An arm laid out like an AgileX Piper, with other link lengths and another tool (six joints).
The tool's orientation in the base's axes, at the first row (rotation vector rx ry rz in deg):
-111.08, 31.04, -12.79
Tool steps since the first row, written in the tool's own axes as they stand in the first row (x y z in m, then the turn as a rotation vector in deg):
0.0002, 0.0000, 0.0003, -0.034, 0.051, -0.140
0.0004, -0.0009, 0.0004, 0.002, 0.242, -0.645
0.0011, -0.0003, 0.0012, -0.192, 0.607, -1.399
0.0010, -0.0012, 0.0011, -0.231, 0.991, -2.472
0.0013, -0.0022, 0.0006, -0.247, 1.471, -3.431
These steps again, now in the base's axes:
0.0003, 0.0002, -0.0001, -0.099, -0.116, 0.016
0.0008, 0.0004, 0.0006, -0.316, -0.610, 0.053
0.0015, 0.0006, -0.0003, -0.881, -1.258, 0.059
0.0016, 0.0008, 0.0005, -1.440, -2.246, 0.168
0.0020, 0.0006, 0.0016, -1.959, -3.184, 0.141

